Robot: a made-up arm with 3 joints. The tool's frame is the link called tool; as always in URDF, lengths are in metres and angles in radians. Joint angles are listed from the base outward.
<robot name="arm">
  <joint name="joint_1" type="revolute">
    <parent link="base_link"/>
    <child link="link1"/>
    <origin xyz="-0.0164 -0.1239 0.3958"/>
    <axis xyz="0 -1 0"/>
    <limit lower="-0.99" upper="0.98"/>
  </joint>
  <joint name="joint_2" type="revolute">
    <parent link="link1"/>
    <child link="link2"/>
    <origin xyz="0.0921 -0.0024 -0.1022"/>
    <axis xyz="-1 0 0"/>
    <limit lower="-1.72" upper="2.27"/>
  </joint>
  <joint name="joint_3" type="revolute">
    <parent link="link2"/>
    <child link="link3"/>
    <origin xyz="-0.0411 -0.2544 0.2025"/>
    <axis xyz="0 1 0"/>
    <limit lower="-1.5" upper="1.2"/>
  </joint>
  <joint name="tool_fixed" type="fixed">
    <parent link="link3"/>
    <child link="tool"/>
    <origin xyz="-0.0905 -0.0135 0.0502" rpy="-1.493 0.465 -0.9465"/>
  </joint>
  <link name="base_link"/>
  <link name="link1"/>
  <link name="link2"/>
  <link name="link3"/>
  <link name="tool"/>
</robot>
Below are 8 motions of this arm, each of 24 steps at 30 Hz.
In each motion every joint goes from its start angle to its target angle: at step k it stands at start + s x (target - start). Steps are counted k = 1, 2, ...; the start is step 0. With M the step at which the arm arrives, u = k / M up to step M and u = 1 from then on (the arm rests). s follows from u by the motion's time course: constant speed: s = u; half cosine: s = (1 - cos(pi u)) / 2; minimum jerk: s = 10 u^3 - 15 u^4 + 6 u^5.
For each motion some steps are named. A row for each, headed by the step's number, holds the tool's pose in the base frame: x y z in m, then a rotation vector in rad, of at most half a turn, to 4 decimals.
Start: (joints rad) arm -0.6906 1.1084 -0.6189
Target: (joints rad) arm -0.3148 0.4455 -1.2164
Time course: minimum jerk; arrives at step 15
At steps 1, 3, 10, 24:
1: 0.0853 -0.0757 0.6006 -2.1894 0.4074 -0.2621
3: 0.0814 -0.0906 0.6024 -2.1357 0.3900 -0.2890
10: 0.0150 -0.2695 0.5635 -1.4128 0.0800 -0.6498
24: -0.0007 -0.3099 0.5328 -1.2003 -0.0258 -0.7499

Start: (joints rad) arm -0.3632 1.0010 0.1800
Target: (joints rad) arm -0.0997 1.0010 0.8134
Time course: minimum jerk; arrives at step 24
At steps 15, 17, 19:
15: 0.0404 -0.0209 0.6737 -2.1681 1.6586 -0.7527
17: 0.0389 -0.0184 0.6759 -2.1372 1.7410 -0.7712
19: 0.0380 -0.0169 0.6775 -2.1126 1.7998 -0.7828

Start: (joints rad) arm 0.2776 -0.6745 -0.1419
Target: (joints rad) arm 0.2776 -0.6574 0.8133
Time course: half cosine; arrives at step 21
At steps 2, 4, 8, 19, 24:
2: -0.0374 -0.4863 0.3058 -0.4464 0.6884 -0.2071
4: -0.0363 -0.4899 0.3113 -0.4760 0.7261 -0.1662
8: -0.0293 -0.5018 0.3305 -0.5804 0.8585 -0.0177
19: 0.0132 -0.5230 0.3763 -0.8661 1.2229 0.4314
24: 0.0151 -0.5234 0.3775 -0.8754 1.2347 0.4471

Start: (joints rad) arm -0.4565 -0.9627 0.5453
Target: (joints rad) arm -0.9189 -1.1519 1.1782
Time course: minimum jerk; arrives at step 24
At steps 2, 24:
2: -0.0852 -0.5194 0.2566 -0.3677 1.6919 0.6915
24: -0.1554 -0.5142 0.2108 0.0023 2.0828 1.5936

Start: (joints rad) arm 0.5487 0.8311 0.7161
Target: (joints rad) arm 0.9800 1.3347 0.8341
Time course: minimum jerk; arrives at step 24
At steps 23, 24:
23: -0.1915 0.1058 0.5463 -1.1694 1.3085 -1.8423
24: -0.1915 0.1059 0.5462 -1.1690 1.3086 -1.8428

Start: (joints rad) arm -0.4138 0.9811 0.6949
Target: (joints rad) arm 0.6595 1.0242 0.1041
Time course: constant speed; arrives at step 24
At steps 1, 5, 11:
1: 0.0973 -0.0269 0.6585 -2.2891 1.7958 -0.5336
5: 0.0391 -0.0277 0.6732 -2.1754 1.5857 -0.7351
11: -0.0488 -0.0305 0.6715 -1.9933 1.2623 -1.0121

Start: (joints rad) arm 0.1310 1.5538 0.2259
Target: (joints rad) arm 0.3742 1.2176 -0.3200
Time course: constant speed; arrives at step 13
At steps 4, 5, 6, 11, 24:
4: -0.0919 0.0975 0.5790 -2.2265 0.6152 -1.4700
5: -0.0986 0.0861 0.5821 -2.1925 0.5624 -1.4619
6: -0.1053 0.0744 0.5846 -2.1576 0.5094 -1.4545
11: -0.1357 0.0139 0.5892 -1.9713 0.2420 -1.4279
24: -0.1461 -0.0110 0.5875 -1.8915 0.1344 -1.4210

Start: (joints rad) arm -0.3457 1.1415 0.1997
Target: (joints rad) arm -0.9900 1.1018 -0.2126
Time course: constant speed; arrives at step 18
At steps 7, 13, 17, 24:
7: 0.0929 -0.0103 0.6236 -2.4668 1.0521 -0.3959
13: 0.1315 -0.0263 0.5970 -2.4828 0.9965 -0.1298
17: 0.1542 -0.0372 0.5748 -2.4678 0.9682 0.0456
24: 0.1594 -0.0400 0.5687 -2.4610 0.9623 0.0888

